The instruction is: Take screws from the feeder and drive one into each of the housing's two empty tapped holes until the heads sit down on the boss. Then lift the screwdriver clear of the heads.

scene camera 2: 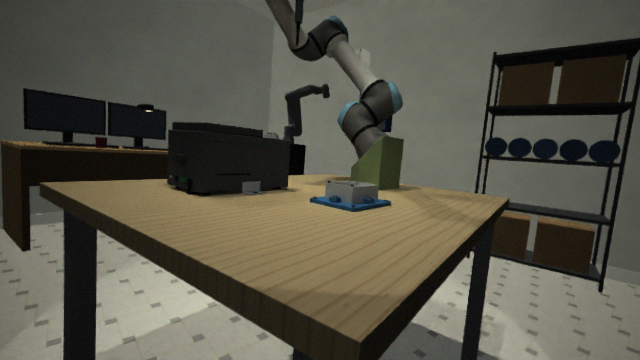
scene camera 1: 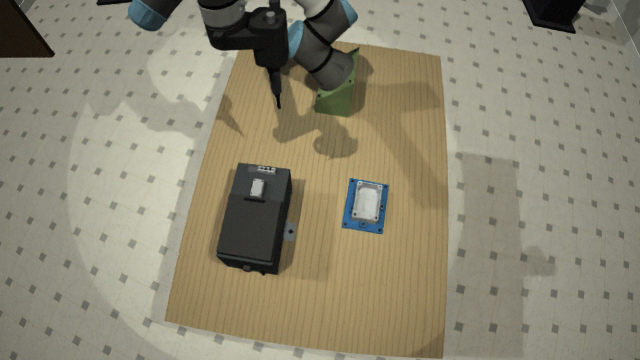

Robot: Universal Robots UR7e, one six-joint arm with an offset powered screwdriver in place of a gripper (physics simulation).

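Note:
My screwdriver (scene camera 1: 279,106) (scene camera 2: 298,41) points down, with its thin tip high above the back part of the table, behind the feeder and the housing. Whether its tip bears a screw is too small to tell. The black feeder (scene camera 1: 252,225) (scene camera 2: 227,162) stands on the left of the table, with a small light block and a light strip at its back end in scene camera 1. The light grey, open-topped housing (scene camera 1: 367,201) (scene camera 2: 350,192) sits upright on a blue plate (scene camera 1: 372,228) (scene camera 2: 353,205). Dark spots show at its corners; which holes are empty I cannot tell.
A green pedestal (scene camera 1: 334,104) (scene camera 2: 391,162) bears my arm at the back of the wooden table (scene camera 1: 360,300) (scene camera 2: 260,240). A small grey tab (scene camera 1: 290,231) (scene camera 2: 251,187) juts from the feeder's right side. A shelf rack (scene camera 2: 565,109) and a desk (scene camera 2: 100,164) stand beyond the table.

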